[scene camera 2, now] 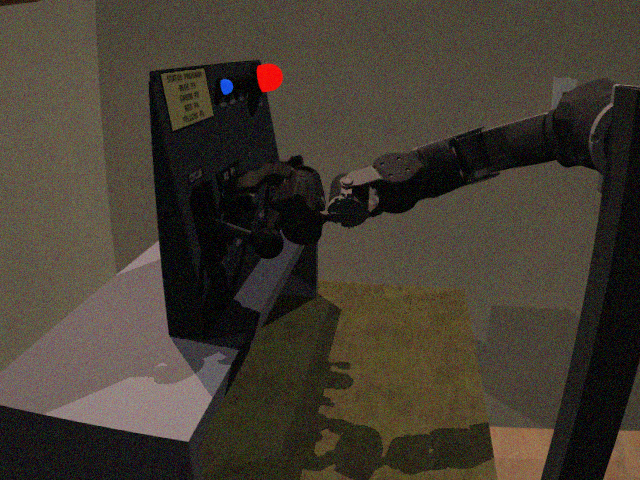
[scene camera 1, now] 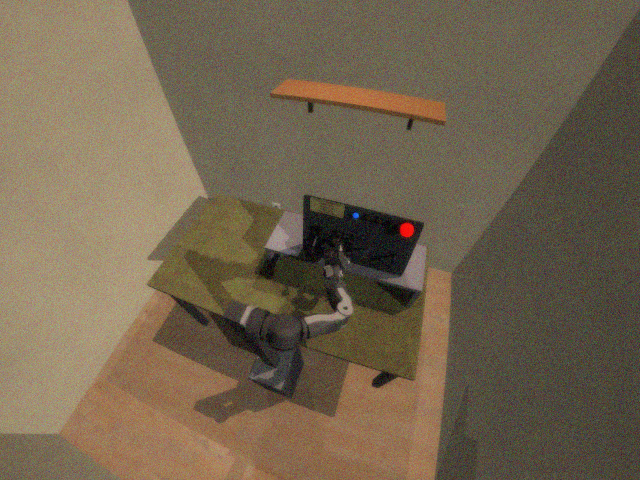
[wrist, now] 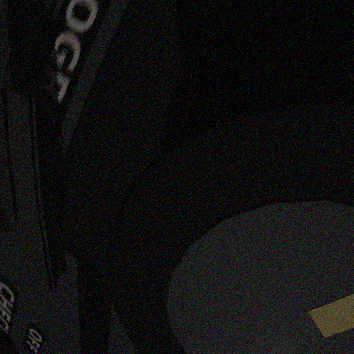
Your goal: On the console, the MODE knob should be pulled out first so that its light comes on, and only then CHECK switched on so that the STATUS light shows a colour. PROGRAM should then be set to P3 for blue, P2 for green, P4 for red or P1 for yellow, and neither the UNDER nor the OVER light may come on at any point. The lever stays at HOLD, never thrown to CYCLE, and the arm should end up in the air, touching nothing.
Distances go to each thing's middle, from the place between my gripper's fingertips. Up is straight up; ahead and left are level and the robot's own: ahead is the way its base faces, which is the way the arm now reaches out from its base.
Right now my hand is 5 cm to the left of the dark console (scene camera 2: 207, 120) and 4 cm below it.
